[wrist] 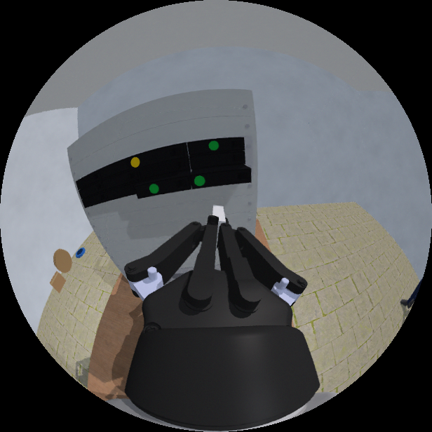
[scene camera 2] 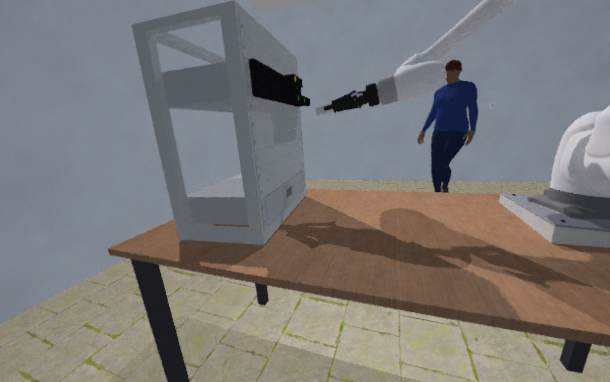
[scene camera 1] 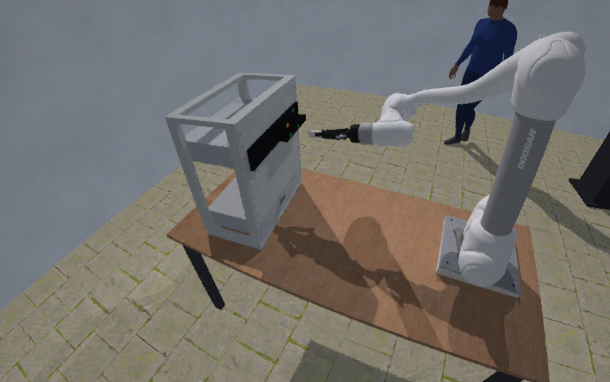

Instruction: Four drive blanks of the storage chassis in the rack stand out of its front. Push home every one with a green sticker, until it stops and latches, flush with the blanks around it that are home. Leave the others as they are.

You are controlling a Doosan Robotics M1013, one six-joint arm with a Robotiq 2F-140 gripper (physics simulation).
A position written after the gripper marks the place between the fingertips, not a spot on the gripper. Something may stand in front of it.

Note:
In view: the gripper [scene camera 2: 316,112] and a grey rack [scene camera 2: 248,82].
The grey rack is seen too in the wrist view [wrist: 132,212] and in scene camera 1 [scene camera 1: 243,136]. The gripper is seen too in the wrist view [wrist: 216,213].

